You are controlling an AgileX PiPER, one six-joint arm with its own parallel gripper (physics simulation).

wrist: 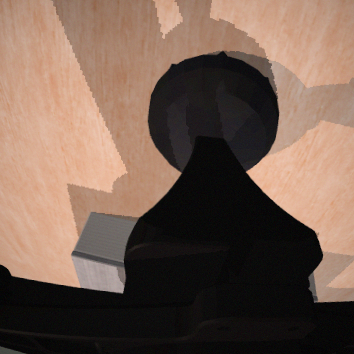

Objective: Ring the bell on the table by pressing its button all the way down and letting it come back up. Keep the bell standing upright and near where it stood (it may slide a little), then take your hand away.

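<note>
The bell (pixel 222 95) is a dark, round dome in the upper middle of the wrist view. It stands on the wood-patterned table (pixel 35 150). My black gripper (pixel 207 153) is shut, with its fingertips together over the lower middle of the dome as seen here. The bell's button does not show; the fingertips cover the place around the dome's middle. Whether the tips touch the button cannot be seen. The near edge of the bell is hidden behind the fingers.
A grey box-shaped block (pixel 107 237) stands at the lower left, partly hidden behind the gripper. A small strip of something grey shows at the gripper's right side. Shadows of the arm and the bell fall across the table.
</note>
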